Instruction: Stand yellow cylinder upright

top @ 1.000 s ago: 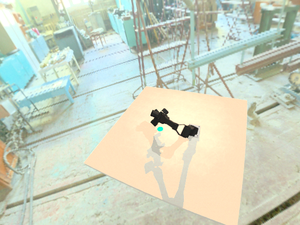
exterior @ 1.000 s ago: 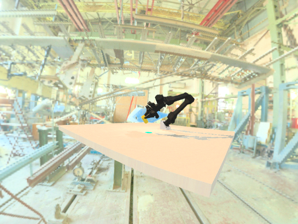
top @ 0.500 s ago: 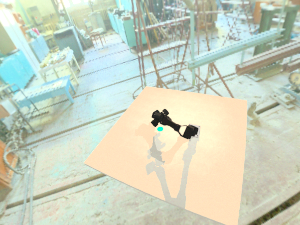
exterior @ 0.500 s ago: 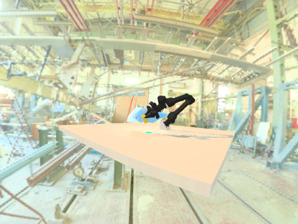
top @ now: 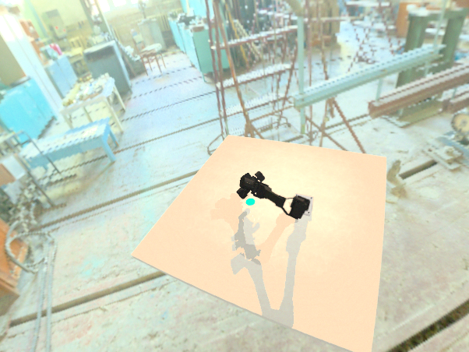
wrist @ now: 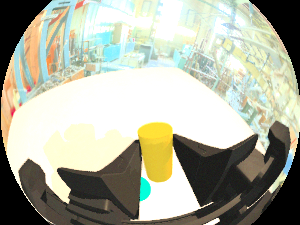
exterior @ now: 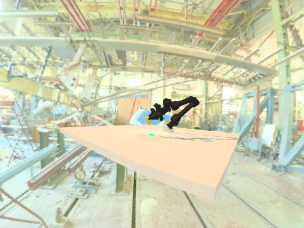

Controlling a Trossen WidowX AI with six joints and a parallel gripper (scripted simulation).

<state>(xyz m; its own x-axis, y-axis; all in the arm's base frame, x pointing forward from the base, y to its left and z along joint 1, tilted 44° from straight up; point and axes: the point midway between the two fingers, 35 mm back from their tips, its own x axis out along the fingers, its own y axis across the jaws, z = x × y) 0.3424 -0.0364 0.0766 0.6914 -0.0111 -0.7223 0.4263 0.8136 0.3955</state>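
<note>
Right now my gripper tip is 30 mm past the cyan circle, 30 mm to the right of it and 130 mm above it. Also, from my gripper tip: yellow tall cylinder 10 mm behind, 20 mm below.
</note>
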